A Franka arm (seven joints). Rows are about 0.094 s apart.
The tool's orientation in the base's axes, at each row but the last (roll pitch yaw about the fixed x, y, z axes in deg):
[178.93 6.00 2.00]
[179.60 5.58 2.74]
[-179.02 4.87 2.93]
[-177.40 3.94 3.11]
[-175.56 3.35 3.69]
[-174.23 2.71 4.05]
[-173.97 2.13 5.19]
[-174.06 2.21 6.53]
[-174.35 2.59 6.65]
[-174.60 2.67 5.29]
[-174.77 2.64 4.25]
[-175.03 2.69 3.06]
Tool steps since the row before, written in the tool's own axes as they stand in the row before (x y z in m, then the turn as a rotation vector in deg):
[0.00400 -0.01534 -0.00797 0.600 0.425 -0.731]
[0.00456 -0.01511 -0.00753 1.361 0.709 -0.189]
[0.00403 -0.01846 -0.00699 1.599 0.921 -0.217]
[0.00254 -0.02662 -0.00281 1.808 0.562 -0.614]
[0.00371 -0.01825 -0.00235 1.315 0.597 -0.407]
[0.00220 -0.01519 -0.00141 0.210 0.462 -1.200]
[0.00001 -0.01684 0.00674 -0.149 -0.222 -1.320]
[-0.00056 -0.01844 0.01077 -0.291 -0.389 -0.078]
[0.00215 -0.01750 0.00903 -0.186 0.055 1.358]
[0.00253 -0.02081 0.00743 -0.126 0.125 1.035]
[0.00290 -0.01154 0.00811 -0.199 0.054 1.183]
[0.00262 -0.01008 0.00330 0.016 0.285 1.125]
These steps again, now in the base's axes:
[0.00424 0.01564 0.00722 0.688 -0.388 0.672]
[0.00453 0.01540 0.00695 1.406 -0.641 0.061]
[0.00369 0.01855 0.00694 1.655 -0.841 0.065]
[0.00137 0.02658 0.00383 1.873 -0.488 0.462]
[0.00276 0.01823 0.00353 1.371 -0.540 0.282]
[0.00127 0.01510 0.00282 0.304 -0.560 1.136]
[-0.00175 0.01737 -0.00493 -0.106 0.073 1.341]
[-0.00311 0.01923 -0.00878 -0.327 0.344 0.129]
[-0.00031 0.01839 -0.00735 -0.255 0.050 -1.347]
[0.00029 0.02154 -0.00555 -0.171 -0.043 -1.035]
[0.00166 0.01239 -0.00715 -0.257 0.035 -1.173]
[0.00195 0.01045 -0.00253 -0.028 -0.188 -1.145]

